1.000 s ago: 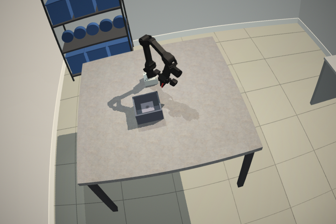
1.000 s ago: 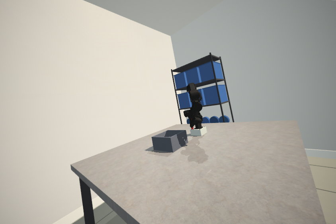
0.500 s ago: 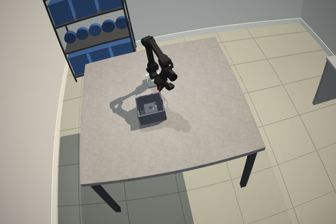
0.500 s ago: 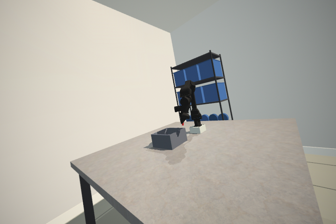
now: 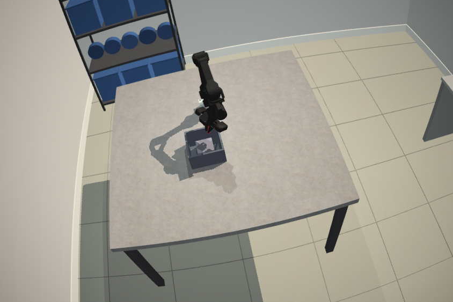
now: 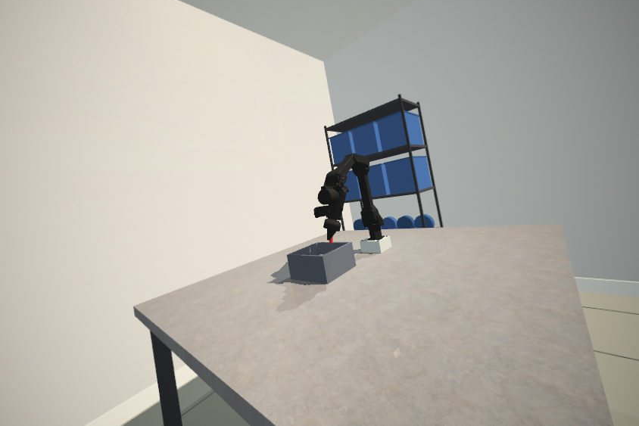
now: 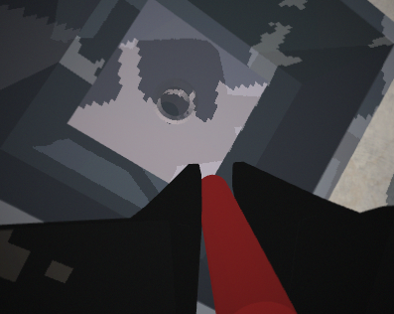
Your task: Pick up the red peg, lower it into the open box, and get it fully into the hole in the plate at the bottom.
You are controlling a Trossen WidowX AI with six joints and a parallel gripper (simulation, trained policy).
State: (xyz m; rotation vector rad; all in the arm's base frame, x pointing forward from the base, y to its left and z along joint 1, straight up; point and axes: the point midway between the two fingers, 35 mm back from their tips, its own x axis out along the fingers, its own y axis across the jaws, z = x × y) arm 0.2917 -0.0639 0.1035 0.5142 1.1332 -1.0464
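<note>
Right now the red peg is 20 mm to the left of my gripper tip and 20 mm above it. Also, from my gripper tip: dark grey box: 20 mm ahead, 30 mm to the right, 100 mm below; plate: 20 mm ahead, 30 mm to the right, 80 mm below.
</note>
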